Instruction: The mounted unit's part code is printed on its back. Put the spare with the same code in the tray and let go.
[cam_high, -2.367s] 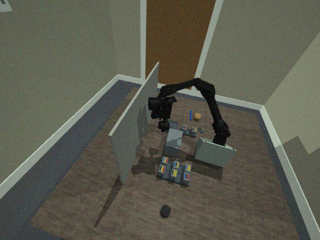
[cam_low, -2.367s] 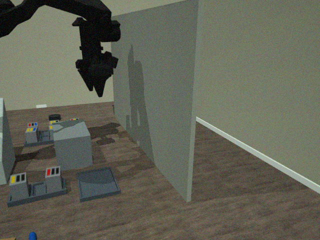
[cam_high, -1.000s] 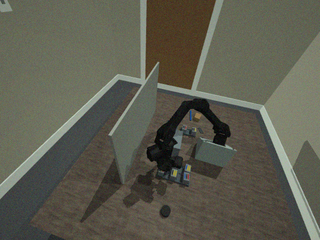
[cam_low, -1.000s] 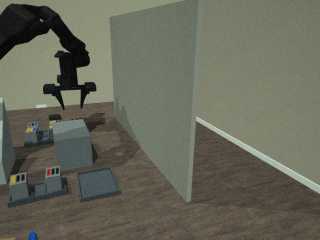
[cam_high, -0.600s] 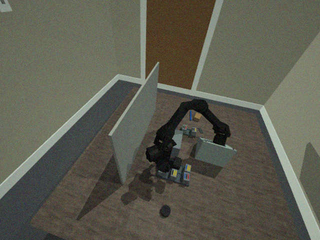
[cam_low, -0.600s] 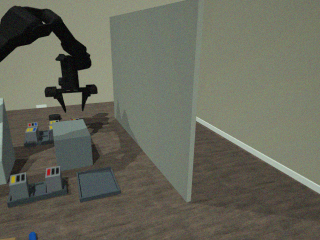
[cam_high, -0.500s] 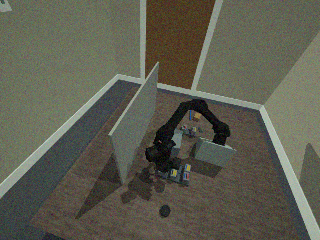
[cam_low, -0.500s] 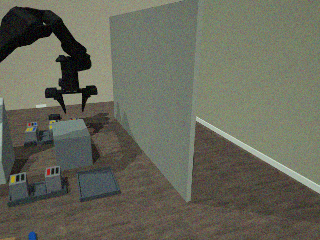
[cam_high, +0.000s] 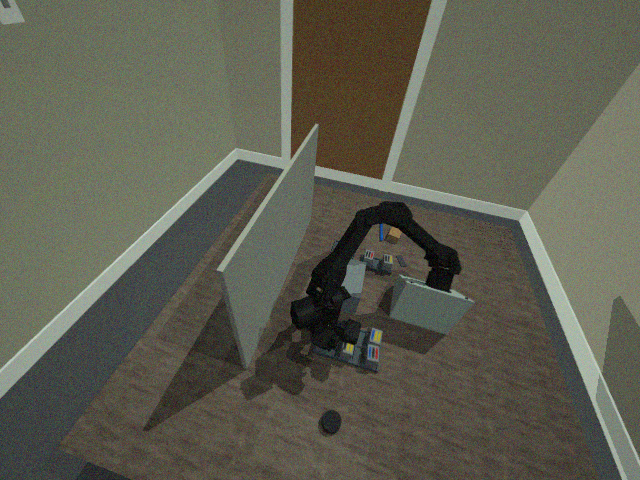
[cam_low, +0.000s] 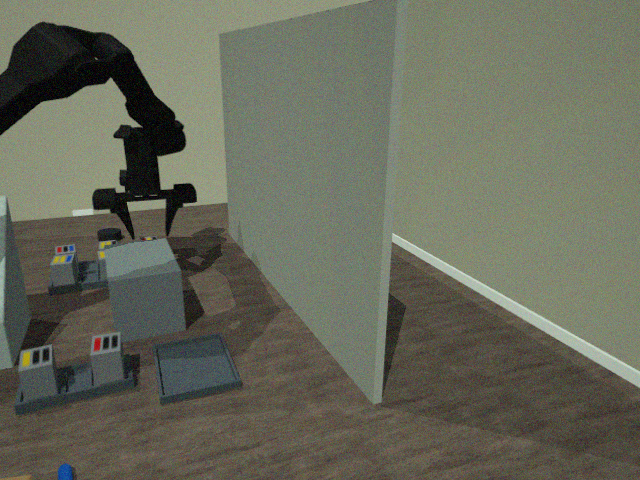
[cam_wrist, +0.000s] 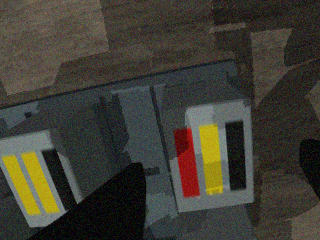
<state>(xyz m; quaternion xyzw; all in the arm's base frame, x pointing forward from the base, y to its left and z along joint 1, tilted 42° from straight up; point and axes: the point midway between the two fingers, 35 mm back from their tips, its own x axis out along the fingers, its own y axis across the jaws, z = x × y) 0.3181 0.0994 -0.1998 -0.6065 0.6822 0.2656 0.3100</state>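
Now: the grey spare block 2 cm below my gripper tip. Round my gripper tip: black tape roll: 20 cm to the left, 7 cm behind, 5 cm below; then tall grey panel: 23 cm to the right, 19 cm ahead, 17 cm above; then grey mounted unit: 21 cm to the right, 4 cm behind, 1 cm below.
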